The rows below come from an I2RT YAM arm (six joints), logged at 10 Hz.
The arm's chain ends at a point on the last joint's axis. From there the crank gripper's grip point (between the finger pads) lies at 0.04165 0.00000 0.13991 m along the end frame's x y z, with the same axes.
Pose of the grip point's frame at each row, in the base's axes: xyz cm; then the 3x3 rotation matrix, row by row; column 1 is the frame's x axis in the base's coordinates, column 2 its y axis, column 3 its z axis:
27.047 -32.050 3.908; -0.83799 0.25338 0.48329; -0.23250 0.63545 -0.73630; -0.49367 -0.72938 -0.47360
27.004 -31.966 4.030; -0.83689 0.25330 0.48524; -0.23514 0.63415 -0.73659; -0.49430 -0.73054 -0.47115
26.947 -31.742 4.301; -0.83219 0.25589 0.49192; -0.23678 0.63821 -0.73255; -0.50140 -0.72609 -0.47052
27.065 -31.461 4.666; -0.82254 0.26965 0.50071; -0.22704 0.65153 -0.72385; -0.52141 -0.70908 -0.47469
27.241 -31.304 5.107; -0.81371 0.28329 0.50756; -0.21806 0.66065 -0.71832; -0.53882 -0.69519 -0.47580
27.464 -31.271 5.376; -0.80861 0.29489 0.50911; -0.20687 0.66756 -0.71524; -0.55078 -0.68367 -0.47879
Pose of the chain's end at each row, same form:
23.776 -20.780 12.590; -0.83799 0.25338 0.48329; -0.23250 0.63545 -0.73630; -0.49367 -0.72938 -0.47360
23.701 -20.681 12.681; -0.83689 0.25330 0.48524; -0.23514 0.63415 -0.73659; -0.49430 -0.73054 -0.47115
23.531 -20.507 12.972; -0.83219 0.25589 0.49192; -0.23678 0.63821 -0.73255; -0.50140 -0.72609 -0.47052
23.485 -20.388 13.479; -0.82254 0.26965 0.50071; -0.22704 0.65153 -0.72385; -0.52141 -0.70908 -0.47469
23.529 -20.346 14.008; -0.81371 0.28329 0.50756; -0.21806 0.66065 -0.71832; -0.53882 -0.69519 -0.47580
23.709 -20.402 14.369; -0.80861 0.29489 0.50911; -0.20687 0.66756 -0.71524; -0.55078 -0.68367 -0.47879

